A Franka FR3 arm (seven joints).
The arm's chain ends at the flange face. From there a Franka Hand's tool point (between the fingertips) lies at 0.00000 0.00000 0.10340 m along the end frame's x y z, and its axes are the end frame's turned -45 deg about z.
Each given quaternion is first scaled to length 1.
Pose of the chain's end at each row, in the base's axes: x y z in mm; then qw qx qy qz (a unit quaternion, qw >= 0):
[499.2 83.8 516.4 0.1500 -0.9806 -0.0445 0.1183]
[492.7 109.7 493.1 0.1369 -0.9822 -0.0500 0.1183]
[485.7 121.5 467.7 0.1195 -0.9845 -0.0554 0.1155]
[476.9 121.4 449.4 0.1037 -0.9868 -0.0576 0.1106]
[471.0 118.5 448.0 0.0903 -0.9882 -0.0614 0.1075]
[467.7 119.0 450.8 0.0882 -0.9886 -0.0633 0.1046]
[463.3 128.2 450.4 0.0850 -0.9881 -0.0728 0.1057]
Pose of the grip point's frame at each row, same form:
[473.8 113.1 420.5 0.1838 -0.8889 -0.4164 0.0519]
[467.3 136.3 396.5 0.1718 -0.8883 -0.4221 0.0569]
[460.8 144.5 370.0 0.1546 -0.8884 -0.4279 0.0610]
[453.1 141.2 350.8 0.1381 -0.8896 -0.4308 0.0625]
[447.9 135.6 348.7 0.1246 -0.8895 -0.4349 0.0648]
[445.2 135.7 351.3 0.1215 -0.8891 -0.4368 0.0629]
[440.4 144.0 350.8 0.1190 -0.8850 -0.4454 0.0651]

